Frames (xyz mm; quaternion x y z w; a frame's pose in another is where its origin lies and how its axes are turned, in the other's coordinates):
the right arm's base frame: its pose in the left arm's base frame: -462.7 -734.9 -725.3 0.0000 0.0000 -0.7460 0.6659
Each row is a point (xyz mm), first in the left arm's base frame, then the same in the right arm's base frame.
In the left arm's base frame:
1: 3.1 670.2 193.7
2: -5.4 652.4 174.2
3: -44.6 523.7 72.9
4: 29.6 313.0 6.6
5: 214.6 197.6 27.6
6: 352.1 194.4 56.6
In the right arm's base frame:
1: -1448.8 303.9 919.0
2: -1430.1 297.5 899.5
3: -1297.8 273.1 798.2
4: -1096.9 370.6 731.9
5: -1003.1 567.5 752.9
6: -1015.5 704.5 781.9

